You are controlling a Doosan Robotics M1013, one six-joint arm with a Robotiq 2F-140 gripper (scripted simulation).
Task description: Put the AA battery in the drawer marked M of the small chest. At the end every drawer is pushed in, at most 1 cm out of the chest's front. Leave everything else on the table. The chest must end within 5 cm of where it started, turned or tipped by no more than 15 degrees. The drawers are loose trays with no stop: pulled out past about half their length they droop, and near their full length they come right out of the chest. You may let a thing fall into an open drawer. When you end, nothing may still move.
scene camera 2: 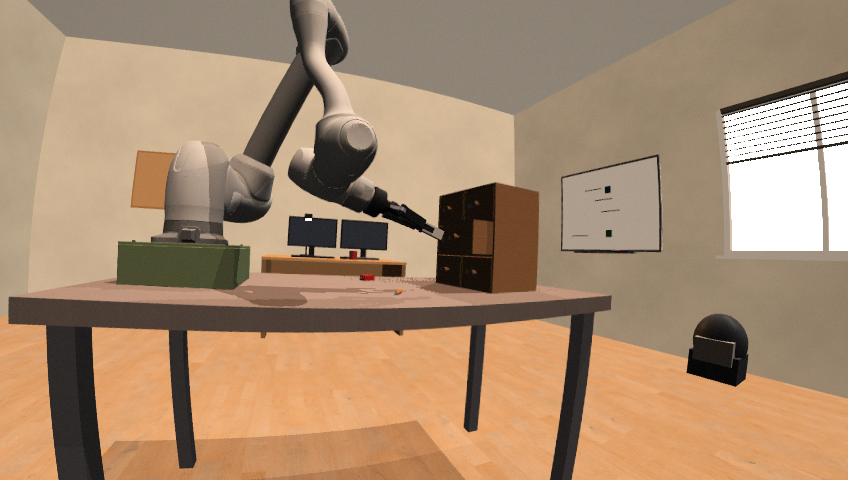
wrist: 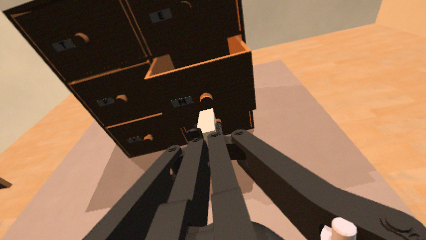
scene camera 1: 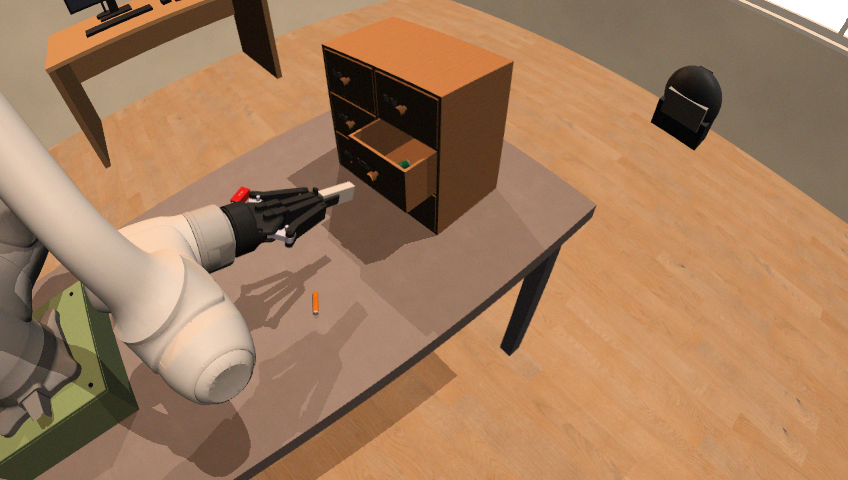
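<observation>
Visible: my gripper (scene camera 1: pixel 350 190), (scene camera 2: pixel 441 235), (wrist: pixel 209 120).
</observation>
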